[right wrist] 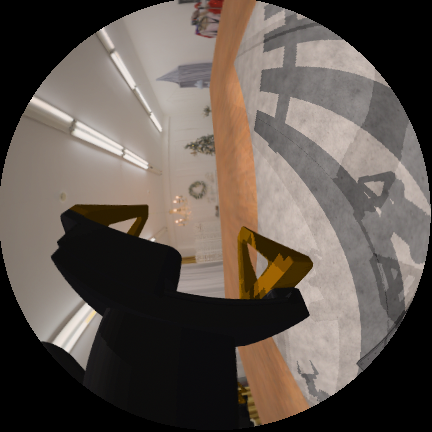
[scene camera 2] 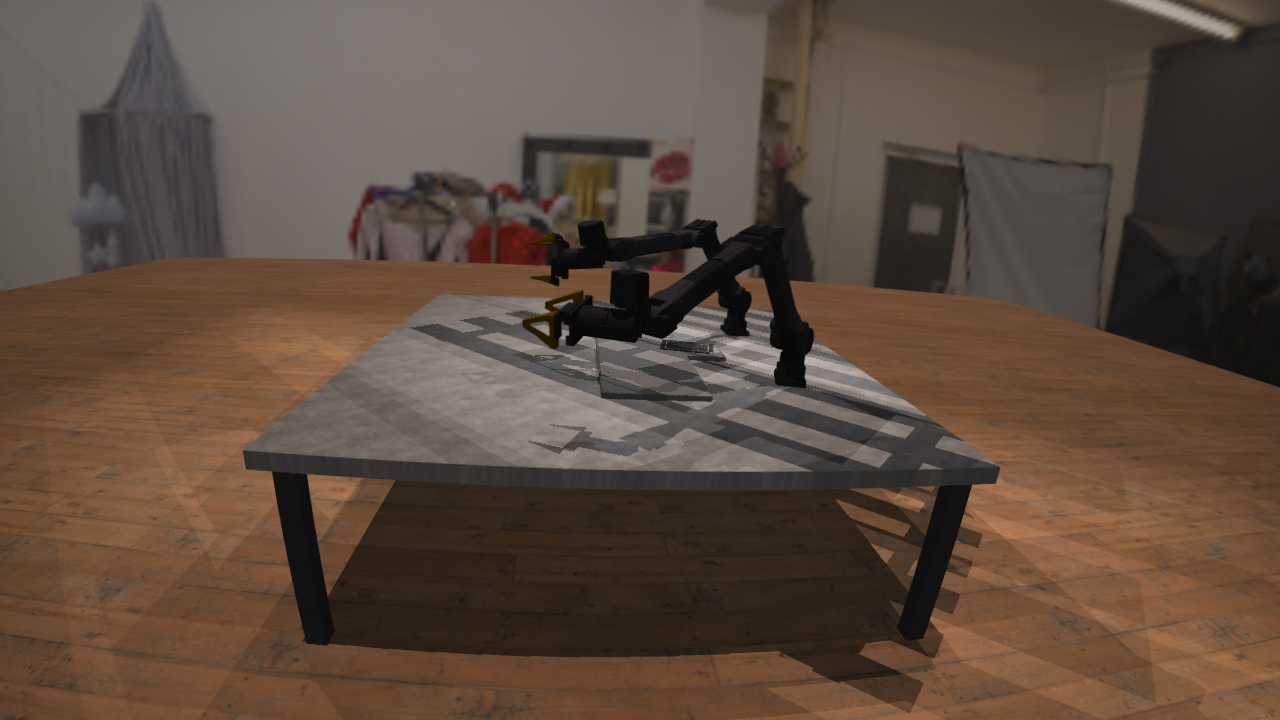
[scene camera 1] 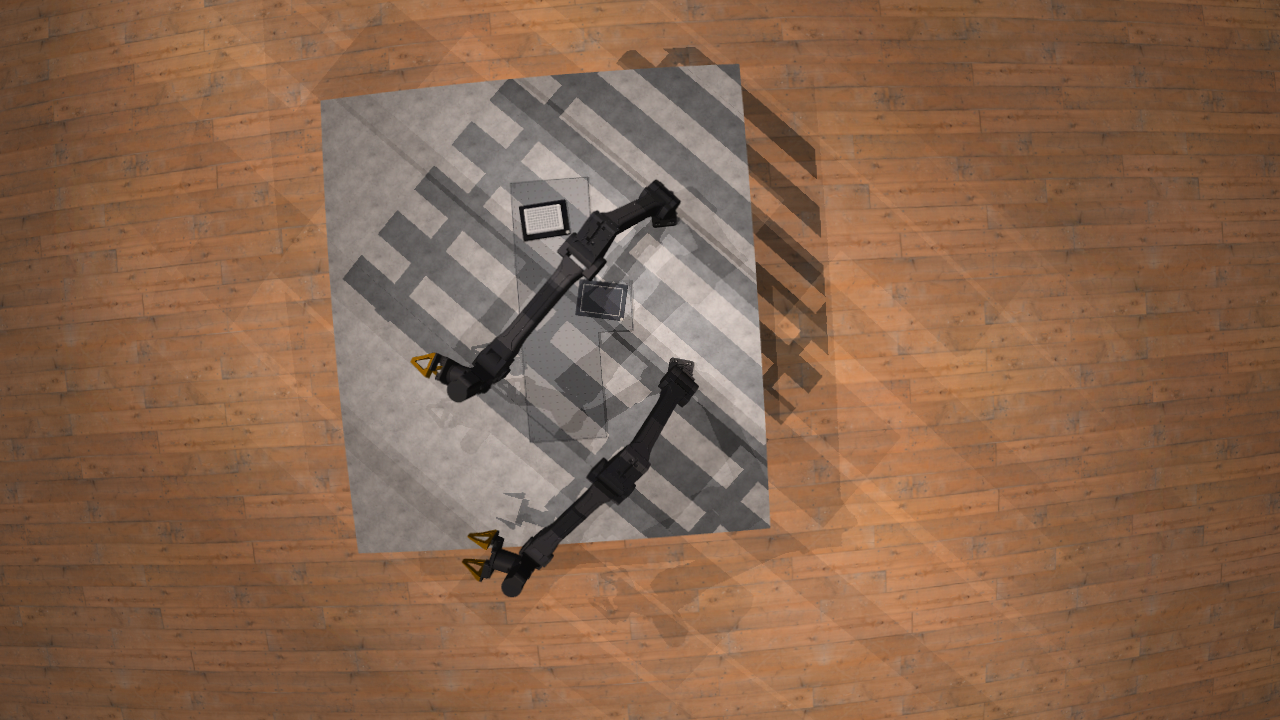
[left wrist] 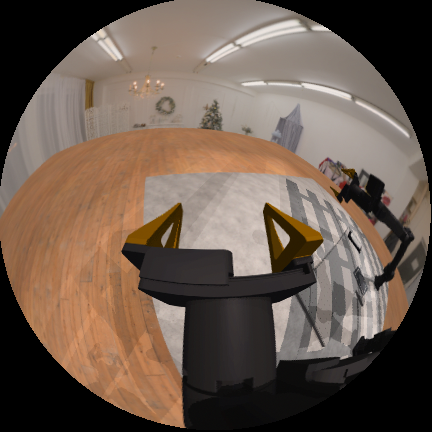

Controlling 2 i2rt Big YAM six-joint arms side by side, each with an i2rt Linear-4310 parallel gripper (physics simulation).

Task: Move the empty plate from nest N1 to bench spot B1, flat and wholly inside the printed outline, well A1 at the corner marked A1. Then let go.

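Places are measured from the left arm's base along level axes (x ahead, y left, z up), in centimetres.
Pixels of known places: left gripper, between the fingertips: (scene camera 2: 534, 314) (scene camera 1: 465, 547) (left wrist: 223, 206); right gripper, between the fingertips: (right wrist: 192, 221) (scene camera 2: 531, 260) (scene camera 1: 422, 364) (left wrist: 335, 177); left arm's base, origin of its link: (scene camera 2: 789, 380) (scene camera 1: 679, 375); right arm's base, origin of its link: (scene camera 2: 734, 332) (scene camera 1: 662, 210) (left wrist: 375, 282).
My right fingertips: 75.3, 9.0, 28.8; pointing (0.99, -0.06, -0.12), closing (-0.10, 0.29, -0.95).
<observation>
Ahead of a thing's pixels: the offset from my right fingertips to its top centre, as dx, dy, dz. "spot": to the spot under its first point. Level surfaces: height alone.
The white plate {-18.4, -53.8, -24.9} (scene camera 1: 543, 219) with its grid of wells sits in a black-rimmed nest {spot: -11.5, -47.7, -27.5} (scene camera 1: 522, 234), upper left of the right arm's elbow. The dark pad with a thin pale rectangular outline {spot: -43.3, -30.0, -27.3} (scene camera 1: 601, 300) (scene camera 2: 686, 346) (left wrist: 360, 280) lies lower right of it, beside the right arm, and nothing stands on it. Labels are too small to read. My left gripper (scene camera 1: 469, 551) (scene camera 2: 537, 313) (left wrist: 223, 206) is open and empty, past the table's lower edge in scene camera 1. My right gripper (scene camera 1: 413, 362) (scene camera 2: 534, 259) (right wrist: 192, 221) is open, empty, high over the table and turned on its side, far from the plate.
A thin see-through perforated board {dz -27.5} (scene camera 1: 563, 429) lies on the grey table {dz -28.8} (scene camera 1: 384, 465) between the arms and reaches under the nest and the pad. The right arm (scene camera 1: 541, 308) crosses above the board between nest and pad. The left arm (scene camera 1: 581, 512) stretches along the table's lower side.
</observation>
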